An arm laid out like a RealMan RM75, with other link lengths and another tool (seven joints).
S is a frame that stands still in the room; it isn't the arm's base.
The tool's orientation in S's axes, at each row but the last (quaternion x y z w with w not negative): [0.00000, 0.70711, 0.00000, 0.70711]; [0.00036, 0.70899, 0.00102, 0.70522]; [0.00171, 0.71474, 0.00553, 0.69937]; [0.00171, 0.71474, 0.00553, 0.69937]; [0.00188, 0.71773, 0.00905, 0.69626]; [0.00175, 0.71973, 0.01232, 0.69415]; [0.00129, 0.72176, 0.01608, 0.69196]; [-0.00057, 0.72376, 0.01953, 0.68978]
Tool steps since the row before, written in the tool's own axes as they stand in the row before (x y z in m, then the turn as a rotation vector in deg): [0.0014, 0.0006, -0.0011, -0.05, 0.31, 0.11]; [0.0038, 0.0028, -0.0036, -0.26, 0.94, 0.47]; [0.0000, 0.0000, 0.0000, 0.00, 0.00, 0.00]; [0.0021, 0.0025, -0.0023, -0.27, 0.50, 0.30]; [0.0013, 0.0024, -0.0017, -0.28, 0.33, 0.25]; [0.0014, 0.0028, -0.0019, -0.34, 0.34, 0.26]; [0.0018, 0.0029, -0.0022, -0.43, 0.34, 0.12]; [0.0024, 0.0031, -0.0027, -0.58, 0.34, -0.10]
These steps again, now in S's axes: [-0.0011, 0.0006, -0.0014, 0.11, 0.31, 0.05]; [-0.0036, 0.0028, -0.0038, 0.47, 0.94, 0.26]; [0.0000, 0.0000, 0.0000, 0.00, 0.00, 0.00]; [-0.0024, 0.0025, -0.0020, 0.30, 0.50, 0.27]; [-0.0018, 0.0024, -0.0012, 0.26, 0.33, 0.28]; [-0.0020, 0.0028, -0.0013, 0.27, 0.34, 0.34]; [-0.0023, 0.0029, -0.0016, 0.13, 0.33, 0.43]; [-0.0029, 0.0031, -0.0022, -0.08, 0.32, 0.59]
